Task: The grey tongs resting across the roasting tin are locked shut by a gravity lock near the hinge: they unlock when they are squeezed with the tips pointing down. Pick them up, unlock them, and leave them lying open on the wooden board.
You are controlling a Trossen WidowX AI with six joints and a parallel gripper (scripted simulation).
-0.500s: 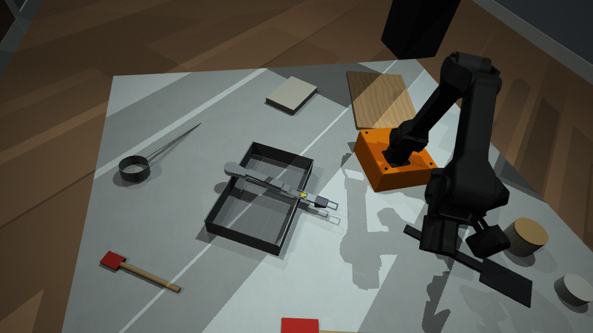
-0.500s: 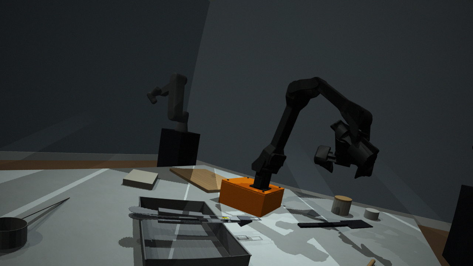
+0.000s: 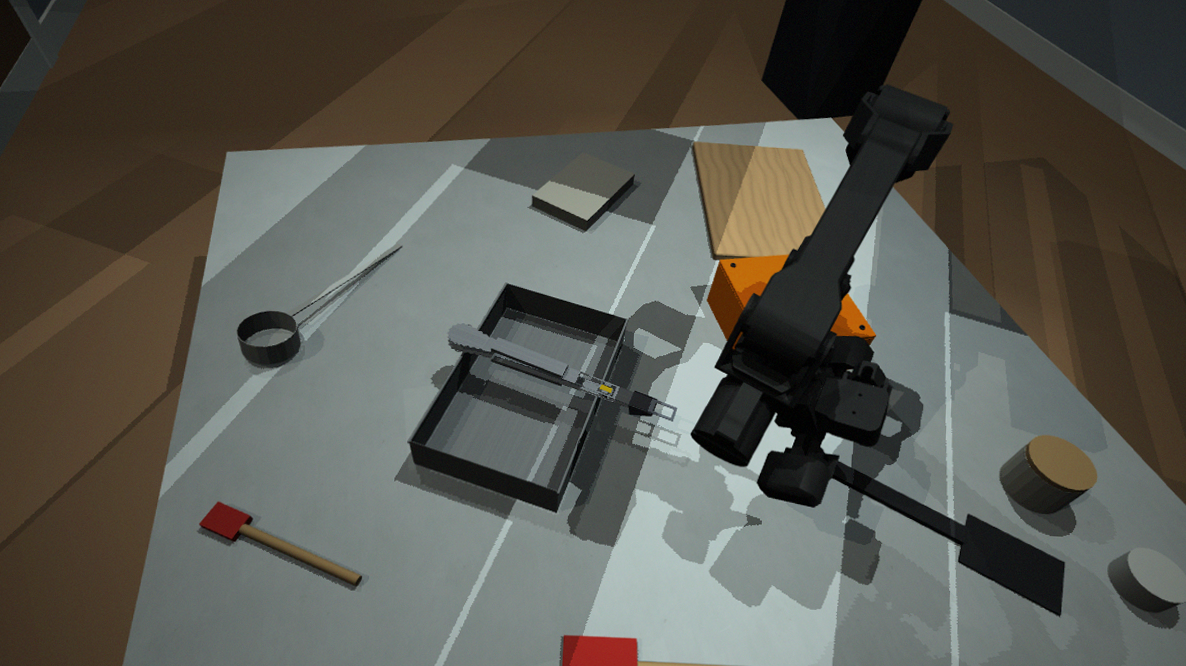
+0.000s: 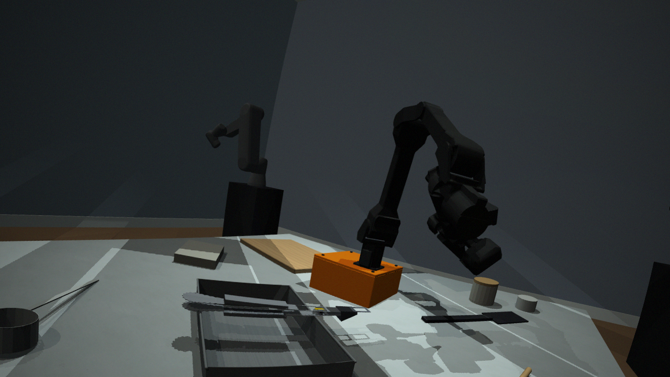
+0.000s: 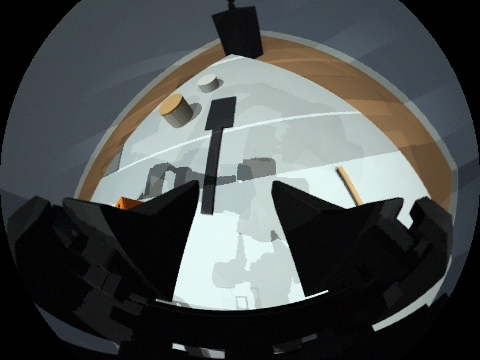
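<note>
Right now my gripper tip is 29 cm short of the dark roasting tin, 28 cm to the left of it and 14 cm above it. From my gripper tip the other things lie so: wooden board (62 cm to the right, 27 cm behind, 16 cm below); beige block (71 cm to the right, 15 cm below, 7 cm ahead); black spatula (18 cm behind, 16 cm below, 6 cm to the left).
</note>
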